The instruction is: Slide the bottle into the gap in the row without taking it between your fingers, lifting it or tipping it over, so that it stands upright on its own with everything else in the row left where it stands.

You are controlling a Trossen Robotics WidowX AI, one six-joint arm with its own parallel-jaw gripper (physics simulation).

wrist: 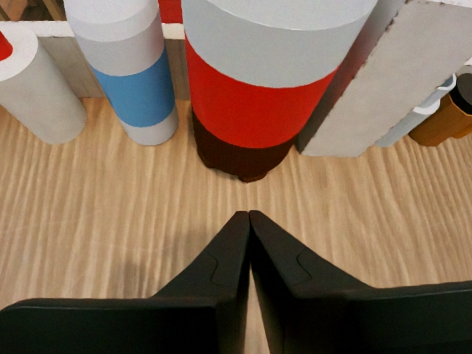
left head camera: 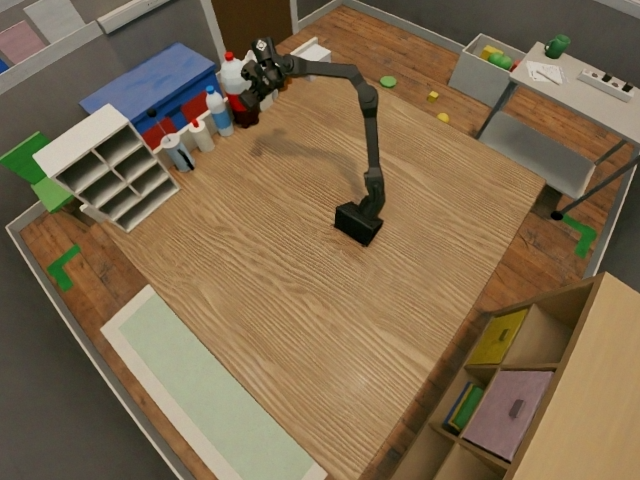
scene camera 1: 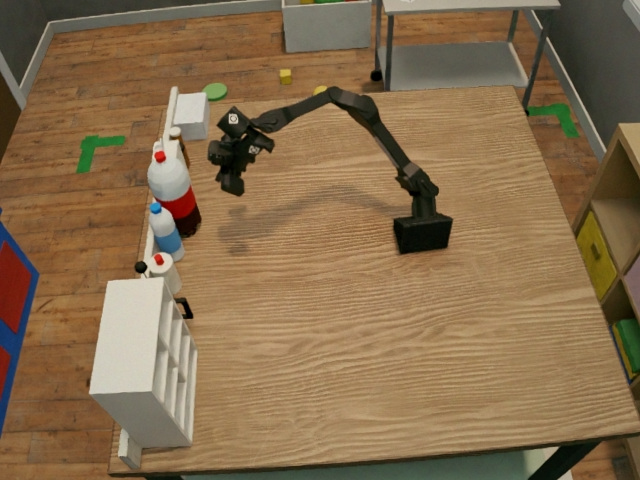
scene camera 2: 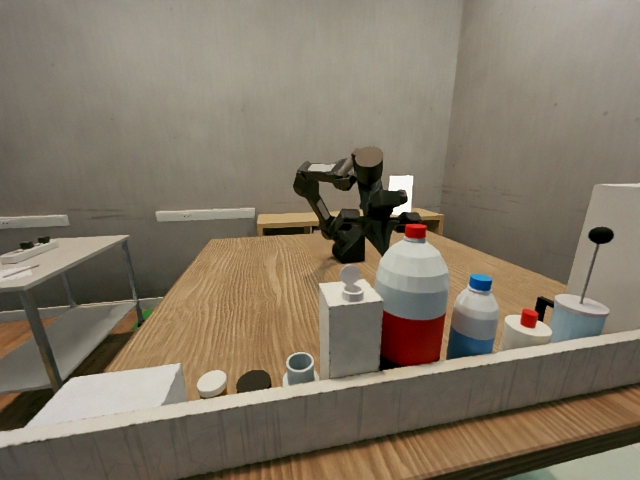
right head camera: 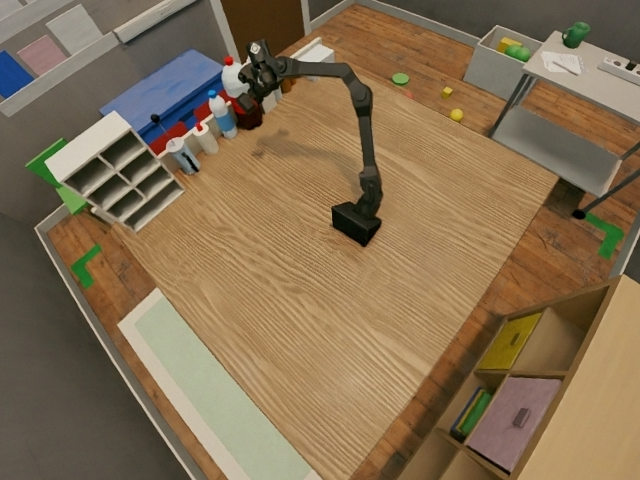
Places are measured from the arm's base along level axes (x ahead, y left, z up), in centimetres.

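Pixels of known places: gripper, fingertip midpoint: (wrist: 247, 221) (left head camera: 256, 96) (scene camera 1: 216, 180) (right head camera: 255, 98); arm's base, link origin: (left head camera: 366, 215) (scene camera 1: 425, 217) (scene camera 2: 343, 241) (right head camera: 363, 215).
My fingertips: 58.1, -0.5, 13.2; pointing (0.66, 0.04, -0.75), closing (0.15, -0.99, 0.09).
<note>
Ahead of a thing's pixels: the offset from my fingertips to its top centre, as dx, dy, dz. "*": to the spot under its first point.
The large bottle with a red cap and red label (left head camera: 235, 82) (right head camera: 233, 80) (scene camera 1: 175, 191) (scene camera 2: 412, 299) (wrist: 260, 95) stands upright in the row. It is between a smaller blue-label bottle {+14.7, +10.7, +1.3} (left head camera: 219, 113) (scene camera 1: 166, 235) (scene camera 2: 473, 320) (wrist: 132, 85) and a white carton {+17.1, -10.8, +5.2} (scene camera 2: 351, 330) (wrist: 385, 75). In the wrist view a narrow space shows on the blue-label bottle's side, and the carton's base is close on the other. The large bottle's base reaches slightly further forward than its neighbours'. My gripper (left head camera: 249, 99) (scene camera 1: 231, 186) (wrist: 247, 221) is shut and empty, in front of the large bottle and apart from it, above the table.
A low white rail (scene camera 2: 310, 418) (wrist: 175, 31) runs behind the row. A white red-capped bottle {+13.4, +21.8, -6.3} (scene camera 1: 165, 273) (wrist: 45, 95), a pale jug {+9.7, +33.4, +8.1} (left head camera: 178, 152) and a white shelf unit {+6.5, +54.7, +14.4} (scene camera 1: 129, 330) stand at one side. Brown bottles {* +18.0, -23.0, -14.8} (wrist: 442, 117) and a white box {+19.6, -44.7, -12.3} (scene camera 1: 192, 113) stand beyond the carton.
</note>
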